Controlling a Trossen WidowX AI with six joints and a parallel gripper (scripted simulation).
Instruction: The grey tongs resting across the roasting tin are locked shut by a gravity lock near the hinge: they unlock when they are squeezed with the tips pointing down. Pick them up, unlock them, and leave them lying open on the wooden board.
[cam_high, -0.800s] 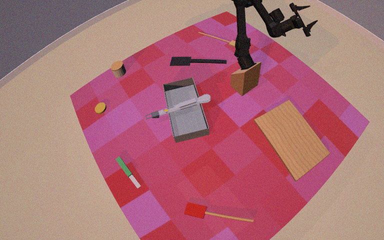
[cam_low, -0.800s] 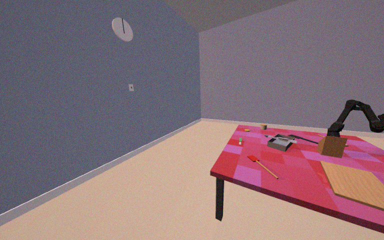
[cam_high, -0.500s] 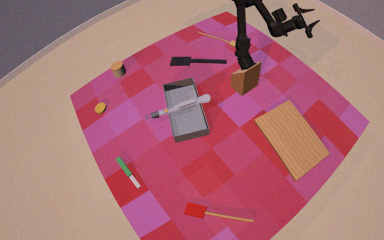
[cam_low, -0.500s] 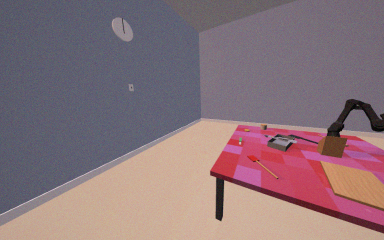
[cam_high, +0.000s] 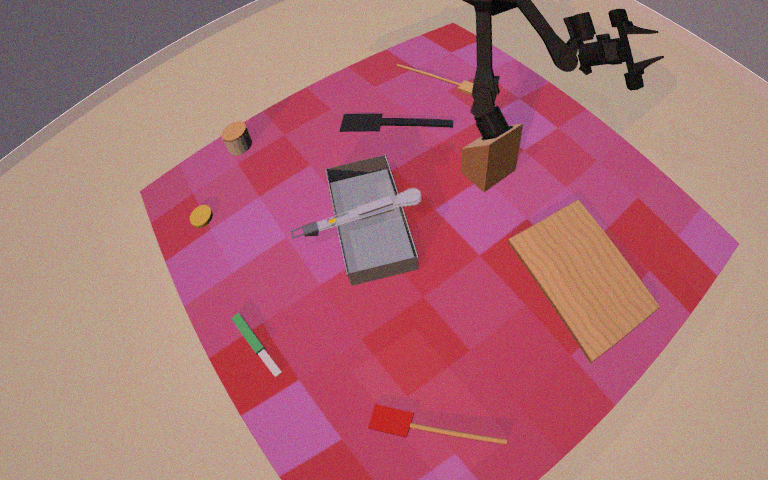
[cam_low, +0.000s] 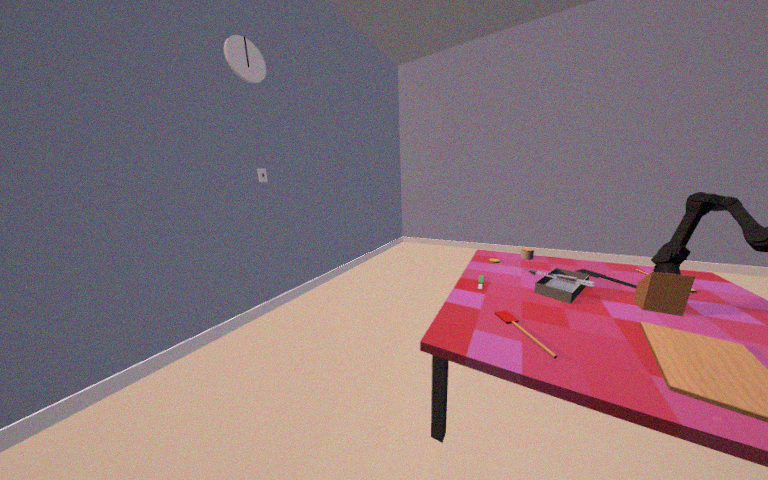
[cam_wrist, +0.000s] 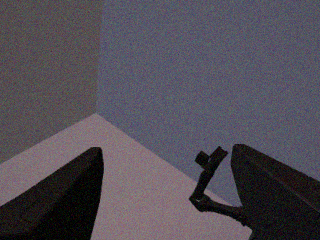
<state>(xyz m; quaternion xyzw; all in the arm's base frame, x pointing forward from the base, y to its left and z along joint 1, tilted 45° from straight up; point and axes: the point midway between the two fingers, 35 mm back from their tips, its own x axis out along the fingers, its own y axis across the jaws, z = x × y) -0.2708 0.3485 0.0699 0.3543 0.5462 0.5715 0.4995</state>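
Right now the yellow lock piece is 70 cm ahead of my gripper tip, 31 cm to the right of it and 39 cm below it. Round my gripper tip: wooden board: 31 cm ahead, 15 cm to the left, 45 cm below; then black spatula: 38 cm ahead, 54 cm to the right, 46 cm below; then grey roasting tin: 62 cm ahead, 29 cm to the right, 43 cm below.
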